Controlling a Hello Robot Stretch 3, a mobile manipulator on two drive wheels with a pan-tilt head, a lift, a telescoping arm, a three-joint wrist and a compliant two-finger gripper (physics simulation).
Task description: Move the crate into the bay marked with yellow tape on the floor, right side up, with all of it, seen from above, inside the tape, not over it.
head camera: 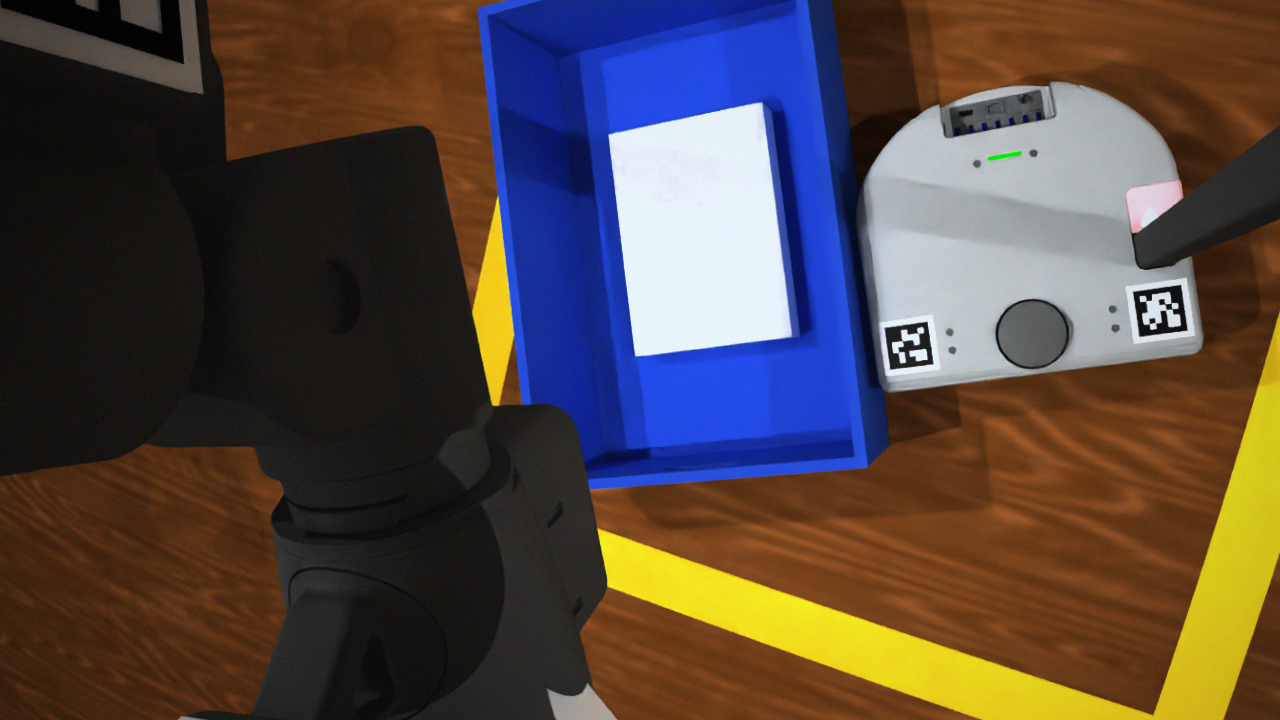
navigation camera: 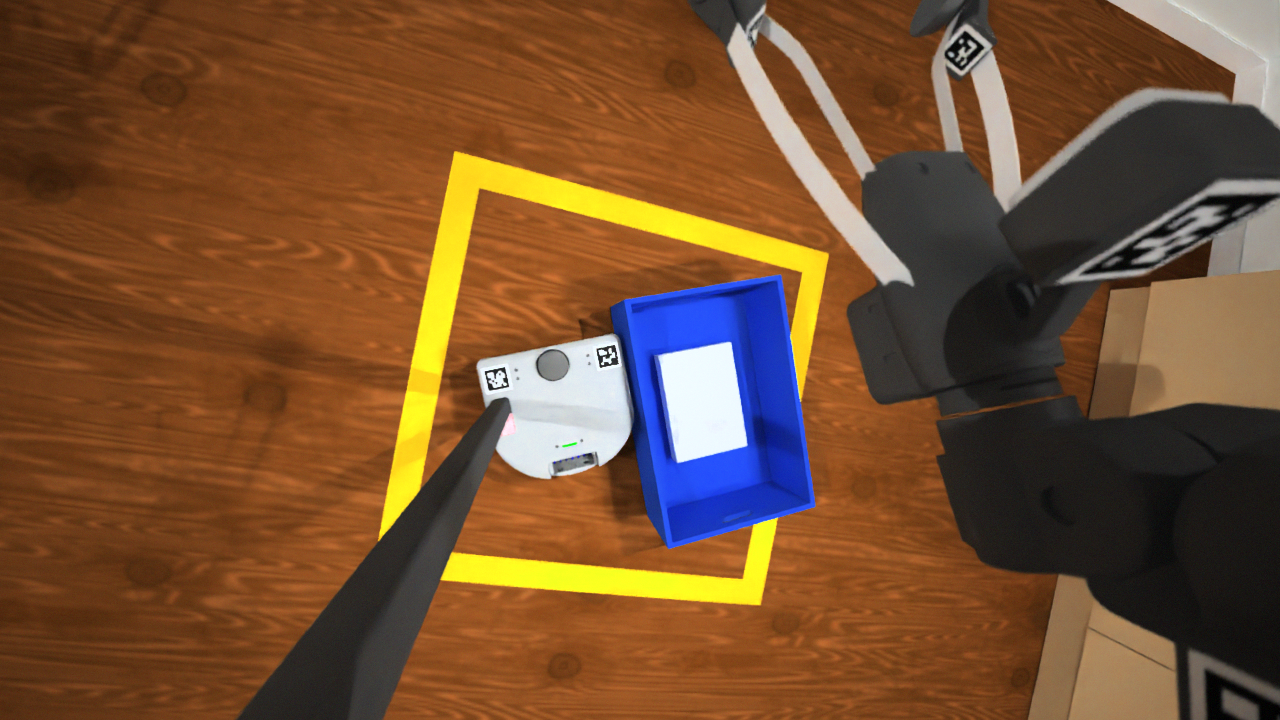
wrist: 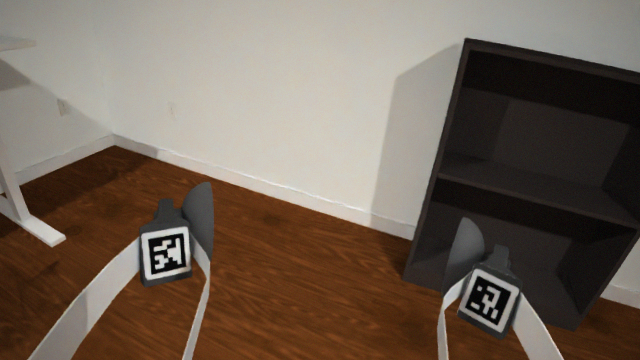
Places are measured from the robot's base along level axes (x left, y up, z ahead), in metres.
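Where they show: gripper, fingertip midpoint: (wrist: pixel 331 229); robot's base, origin of the base link: (head camera: pixel 1027 330) (navigation camera: pixel 551 363).
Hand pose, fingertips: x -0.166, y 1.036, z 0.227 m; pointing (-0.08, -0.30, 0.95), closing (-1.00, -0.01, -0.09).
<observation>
Things, the pixels of their top centre, and the offset from my fingertips.
- open blue box, middle of its top: (head camera: pixel 658 219) (navigation camera: pixel 725 409) dx -0.214, dy -0.815, dz -0.410 m
- white block, middle of its top: (head camera: pixel 697 231) (navigation camera: pixel 704 402) dx -0.214, dy -0.964, dz -0.410 m
The crate, an open blue box (head camera: pixel 554 268) (navigation camera: pixel 774 411) with a white block (head camera: pixel 702 232) (navigation camera: pixel 702 402) inside, stands upright on the floor, close beside my base. Most of it shows inside the yellow tape (head camera: pixel 760 613) (navigation camera: pixel 626 213). In the navigation view its right side covers part of the right tape strip, and its lower right corner reaches past that strip. My gripper (navigation camera: pixel 836 13) (wrist: pixel 331 229) is open and empty, with its fingers wide apart. It is off to the crate's upper right in the navigation view, outside the tape. My wrist hides part of the tape in the head view.
My round-ended grey base (head camera: pixel 1011 232) (navigation camera: pixel 572 407) and dark mast (navigation camera: pixel 407 555) are beside the crate. Cardboard boxes (navigation camera: pixel 1199 349) stand at the navigation view's right. The wrist view shows a dark shelf unit (wrist: pixel 550 58), a white desk foot (wrist: pixel 42 232) and the wall (wrist: pixel 280 100).
</observation>
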